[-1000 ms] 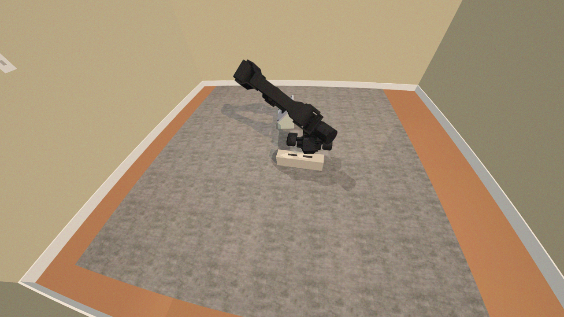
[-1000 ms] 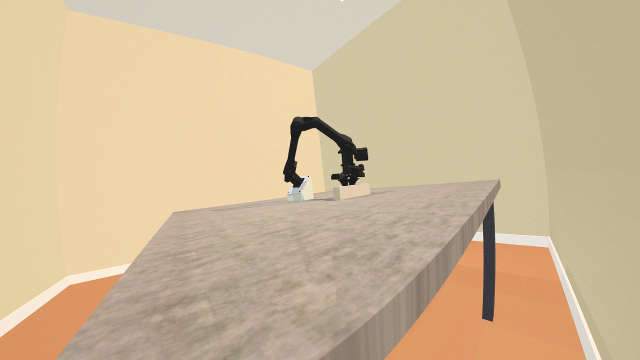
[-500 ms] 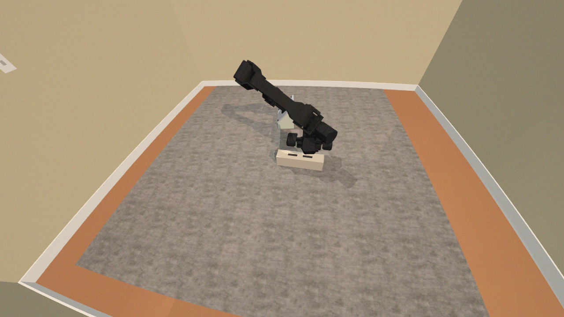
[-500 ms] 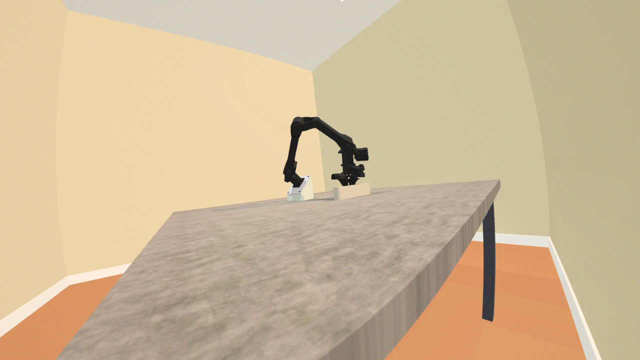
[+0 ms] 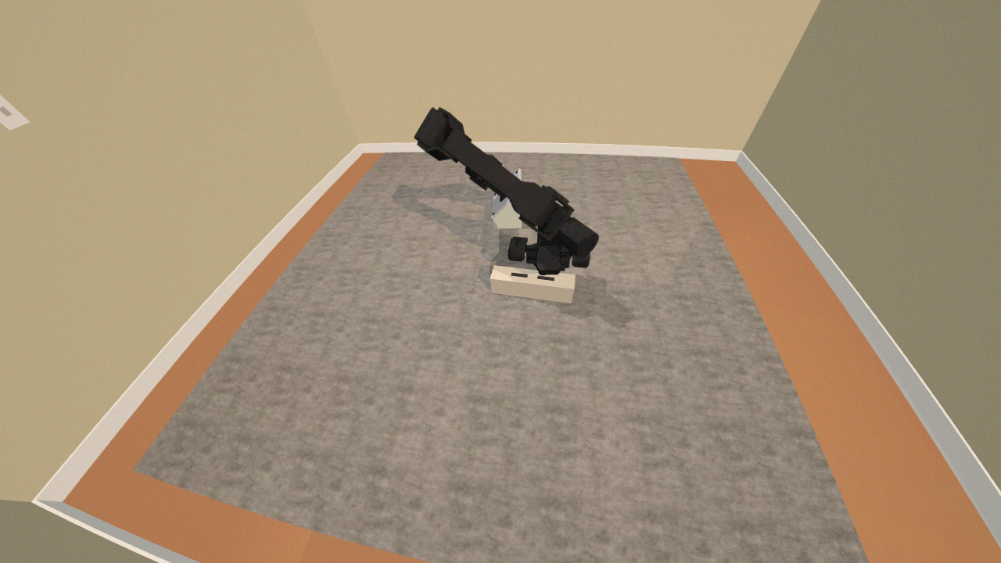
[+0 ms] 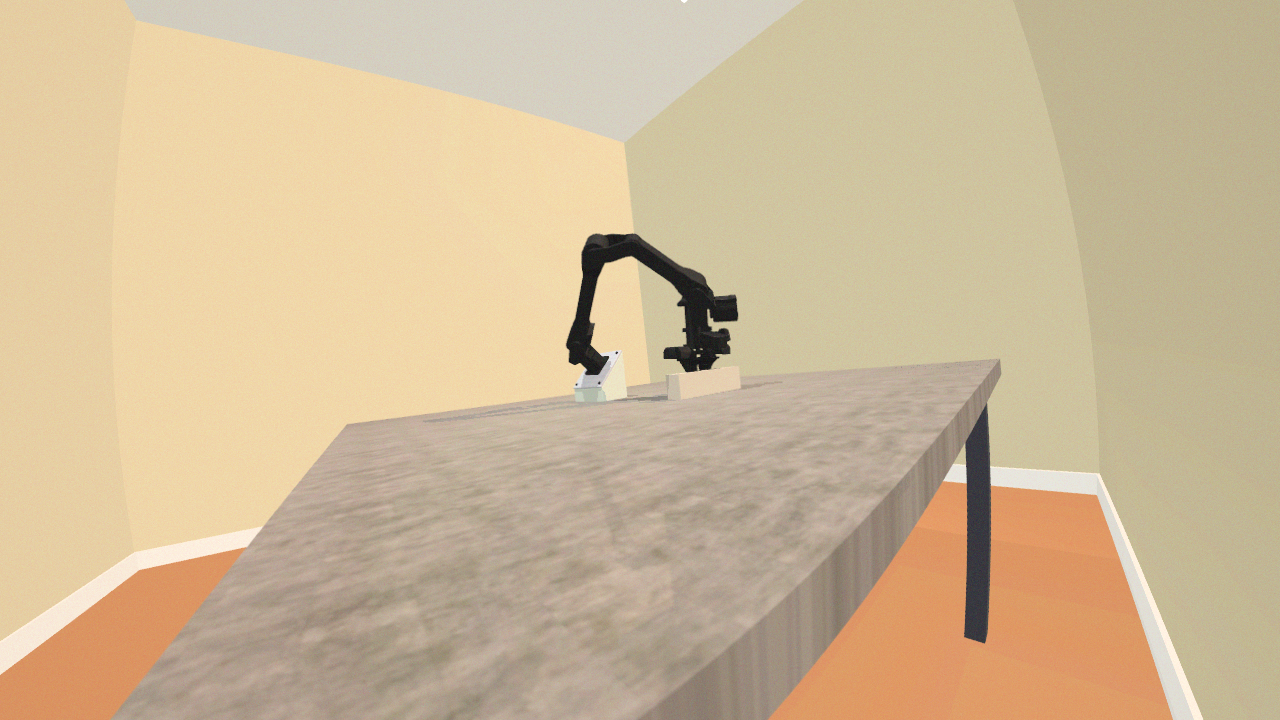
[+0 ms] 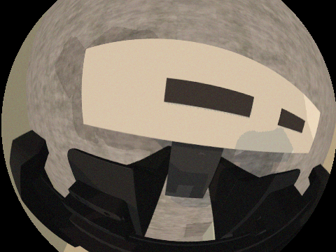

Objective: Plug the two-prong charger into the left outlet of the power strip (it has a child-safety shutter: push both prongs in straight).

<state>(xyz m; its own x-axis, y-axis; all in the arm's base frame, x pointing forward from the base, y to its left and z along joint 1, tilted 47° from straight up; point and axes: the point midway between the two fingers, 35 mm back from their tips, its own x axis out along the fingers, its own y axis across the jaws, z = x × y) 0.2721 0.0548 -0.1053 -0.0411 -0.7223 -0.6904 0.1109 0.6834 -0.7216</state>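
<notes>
The two-prong charger is 2 cm ahead of my gripper tip and 1 cm above it.
</notes>
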